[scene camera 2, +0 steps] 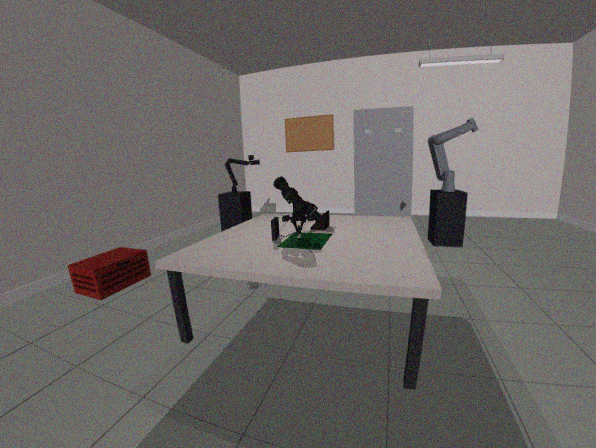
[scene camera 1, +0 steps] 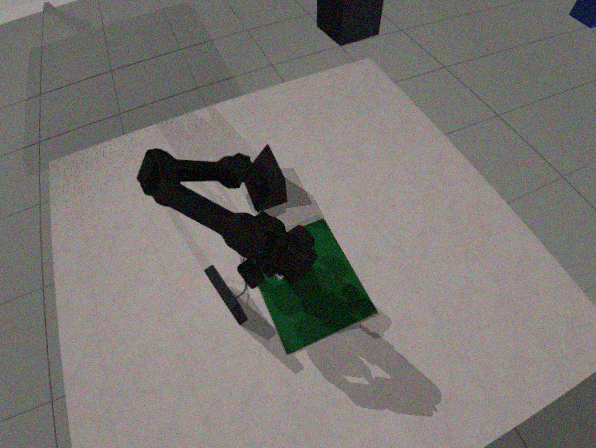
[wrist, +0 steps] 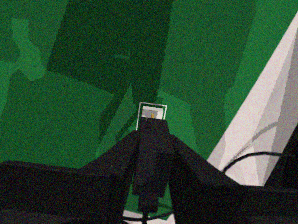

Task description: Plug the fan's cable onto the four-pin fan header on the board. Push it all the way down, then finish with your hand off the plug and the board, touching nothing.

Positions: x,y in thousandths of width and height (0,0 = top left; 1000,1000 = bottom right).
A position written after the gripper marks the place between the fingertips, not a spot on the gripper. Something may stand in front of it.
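Scene camera 1 shows the gripper (scene camera 1: 469,604), and the wrist view likewise shows the gripper (wrist: 512,618). The scene also has a black plug (wrist: 522,690), as well as a green board (wrist: 267,355).
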